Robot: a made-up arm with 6 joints.
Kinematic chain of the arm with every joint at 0, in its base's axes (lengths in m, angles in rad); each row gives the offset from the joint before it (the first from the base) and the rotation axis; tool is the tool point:
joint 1: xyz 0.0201 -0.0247 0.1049 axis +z
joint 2: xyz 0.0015 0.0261 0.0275 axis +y
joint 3: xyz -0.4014 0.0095 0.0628 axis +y
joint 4: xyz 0.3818 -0.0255 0.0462 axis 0.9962 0 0.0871
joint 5: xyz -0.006 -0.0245 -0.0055 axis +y
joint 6: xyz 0.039 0.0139 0.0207 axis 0.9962 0 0.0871
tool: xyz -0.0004 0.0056 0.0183
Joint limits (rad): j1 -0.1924..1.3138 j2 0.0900..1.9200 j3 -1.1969..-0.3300 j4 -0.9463..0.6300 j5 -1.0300..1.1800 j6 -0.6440..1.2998
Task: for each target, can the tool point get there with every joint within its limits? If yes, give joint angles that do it. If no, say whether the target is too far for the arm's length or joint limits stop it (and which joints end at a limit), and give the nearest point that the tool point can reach.
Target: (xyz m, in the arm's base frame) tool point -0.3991 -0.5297 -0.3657
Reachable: no: joint limits stop it (at a limit: joint 1, joint 2, joint 3, joint 5, joint 6) | nearest point 0.2215 -0.0844 0.0686 | short by 0.879 m
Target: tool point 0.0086 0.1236 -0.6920
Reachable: no: joint limits stop it (at a limit: joint 1, joint 2, joint 3, joint 4) | nearest point 0.0679 0.1913 0.0562 | short by 0.754 m
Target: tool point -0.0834 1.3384 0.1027
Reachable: no: too far | nearest point 0.1364 0.5238 0.2679 | short by 0.860 m
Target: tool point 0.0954 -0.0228 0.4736
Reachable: yes | joints 0.1621 0.5303 -0.5208 0.4870 -0.6239 -0.3651
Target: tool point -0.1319 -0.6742 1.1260
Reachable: no: too far | nearest point -0.0626 -0.3083 0.6318 | short by 0.619 m
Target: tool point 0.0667 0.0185 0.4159
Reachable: yes | joints 0.6909 0.3250 -0.4396 -0.2101 0.7029 0.0322
